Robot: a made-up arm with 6 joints.
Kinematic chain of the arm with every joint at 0, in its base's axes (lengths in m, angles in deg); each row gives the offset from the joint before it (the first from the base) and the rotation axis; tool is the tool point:
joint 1: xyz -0.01 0 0.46 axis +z
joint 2: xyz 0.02 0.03 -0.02 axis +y
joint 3: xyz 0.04 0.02 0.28 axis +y
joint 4: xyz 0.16 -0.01 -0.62 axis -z
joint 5: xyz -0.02 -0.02 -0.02 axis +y
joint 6: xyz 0.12 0 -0.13 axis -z
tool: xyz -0.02 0 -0.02
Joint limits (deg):
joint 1: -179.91..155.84
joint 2: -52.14..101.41
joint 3: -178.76..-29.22
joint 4: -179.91..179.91
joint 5: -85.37..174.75
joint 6: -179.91..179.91
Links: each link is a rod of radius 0.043 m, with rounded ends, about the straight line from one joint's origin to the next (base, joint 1, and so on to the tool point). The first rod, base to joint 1, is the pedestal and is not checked.
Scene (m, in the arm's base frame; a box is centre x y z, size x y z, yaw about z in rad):
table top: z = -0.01
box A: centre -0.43 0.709 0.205 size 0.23 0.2 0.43 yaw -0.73
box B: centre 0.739 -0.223 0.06 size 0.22 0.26 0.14 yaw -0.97
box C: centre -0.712 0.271 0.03 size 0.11 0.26 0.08 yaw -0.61
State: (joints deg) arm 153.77 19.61 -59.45 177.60 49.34 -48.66
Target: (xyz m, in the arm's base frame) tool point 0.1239 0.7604 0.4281
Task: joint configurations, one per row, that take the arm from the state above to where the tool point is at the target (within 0.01 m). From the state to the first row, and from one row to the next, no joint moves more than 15 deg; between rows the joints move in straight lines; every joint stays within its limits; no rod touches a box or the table.
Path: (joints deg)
1: 142.09 22.69 -72.33 178.18 56.17 -46.36
2: 130.41 25.78 -85.22 178.76 62.99 -44.05
3: 118.73 28.86 -98.10 179.33 69.82 -41.75
4: 107.05 31.95 -110.99 179.91 76.64 -39.45
5: 100.53 22.15 -96.81 179.58 68.75 -40.77
6: 94.00 12.35 -82.63 179.25 60.86 -42.08
7: 87.48 2.55 -68.45 178.92 52.96 -43.40
8: 80.95 -7.25 -54.27 178.59 45.07 -44.72
9: 74.43 -17.05 -40.10 178.26 37.18 -46.04

